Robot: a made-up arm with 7 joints.
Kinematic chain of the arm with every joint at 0, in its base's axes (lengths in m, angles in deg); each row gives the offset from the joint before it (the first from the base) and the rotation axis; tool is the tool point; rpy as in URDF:
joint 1: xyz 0 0 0.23 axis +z
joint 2: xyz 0 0 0 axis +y
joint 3: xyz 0 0 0.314 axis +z
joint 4: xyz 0.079 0 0 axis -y
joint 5: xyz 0.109 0 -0.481 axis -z
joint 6: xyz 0 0 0 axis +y
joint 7: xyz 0.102 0 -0.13 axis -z
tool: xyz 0 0 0 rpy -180 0 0
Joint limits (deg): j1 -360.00..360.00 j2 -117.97..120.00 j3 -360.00..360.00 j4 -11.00..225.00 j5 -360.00..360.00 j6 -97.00..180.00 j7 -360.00..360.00
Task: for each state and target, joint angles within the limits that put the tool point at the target. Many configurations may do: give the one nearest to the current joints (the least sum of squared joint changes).
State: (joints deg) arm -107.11 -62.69 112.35 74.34 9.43 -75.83 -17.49
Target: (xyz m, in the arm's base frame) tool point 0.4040 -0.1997 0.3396
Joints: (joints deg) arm -122.03 -56.96 86.85 28.71 20.56 -94.64 -17.49
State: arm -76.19 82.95 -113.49 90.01 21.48 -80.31 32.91
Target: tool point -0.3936 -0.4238 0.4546
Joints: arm -80.03 85.64 -107.77 66.31 23.86 -96.86 32.91
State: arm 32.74 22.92 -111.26 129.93 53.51 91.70 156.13
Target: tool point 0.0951 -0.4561 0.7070
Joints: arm 27.36 29.42 -137.46 97.62 36.63 129.00 156.13
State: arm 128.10 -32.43 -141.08 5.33 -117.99 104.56 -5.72
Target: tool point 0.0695 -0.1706 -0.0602
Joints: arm 120.92 -19.53 -152.34 -2.34 -111.30 114.39 -5.72
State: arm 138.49 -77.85 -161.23 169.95 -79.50 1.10 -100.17
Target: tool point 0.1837 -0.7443 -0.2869
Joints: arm 95.84 -102.67 -183.62 144.33 -89.25 -12.75 -100.17
